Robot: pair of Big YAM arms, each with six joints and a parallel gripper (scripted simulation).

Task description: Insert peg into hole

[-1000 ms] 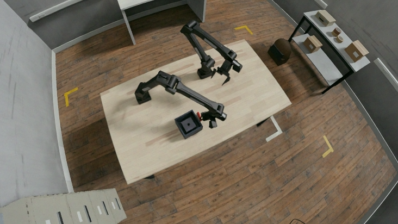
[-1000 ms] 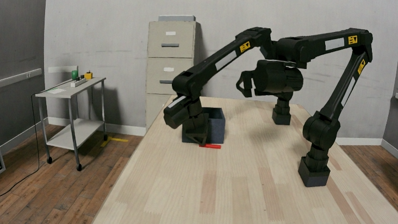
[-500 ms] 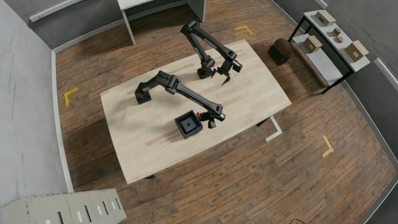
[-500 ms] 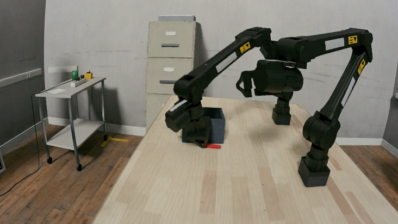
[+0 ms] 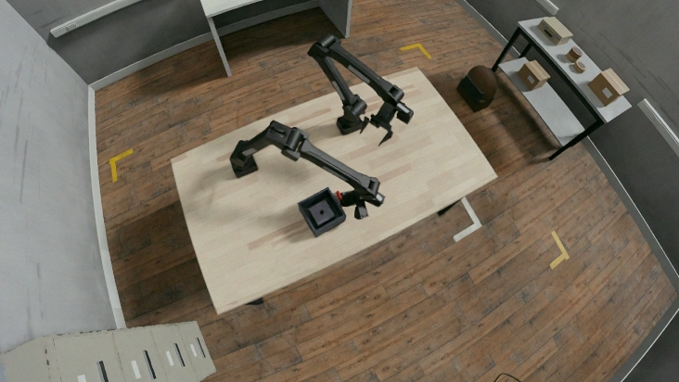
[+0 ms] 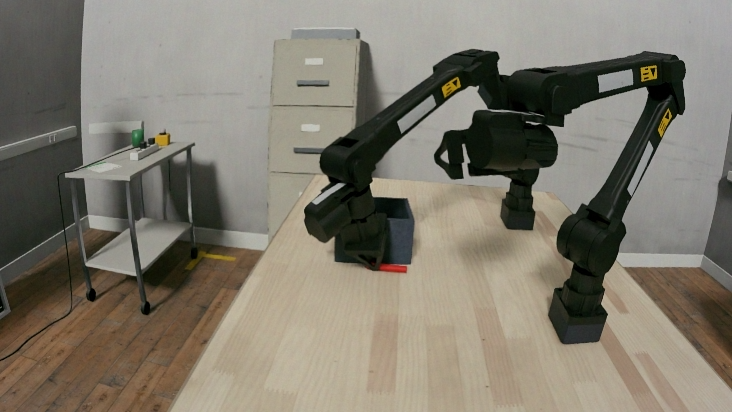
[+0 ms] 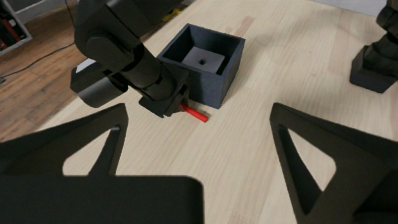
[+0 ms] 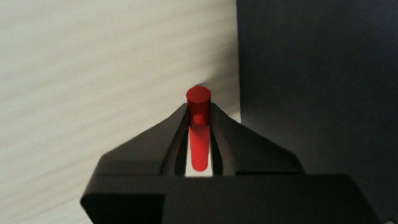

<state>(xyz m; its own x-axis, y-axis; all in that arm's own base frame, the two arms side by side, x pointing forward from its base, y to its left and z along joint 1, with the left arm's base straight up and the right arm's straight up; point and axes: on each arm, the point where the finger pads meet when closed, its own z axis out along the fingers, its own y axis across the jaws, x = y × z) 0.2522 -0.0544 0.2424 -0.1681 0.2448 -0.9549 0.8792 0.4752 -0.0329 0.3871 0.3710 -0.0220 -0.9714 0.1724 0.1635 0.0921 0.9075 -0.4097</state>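
Observation:
The red peg is 20 mm behind my right hand and 10 mm below it. Round my right hand: grey plate: 120 mm to the right, 30 mm above, 10 mm ahead; then dark blue box: 120 mm to the right, 10 mm ahead, 10 mm above.

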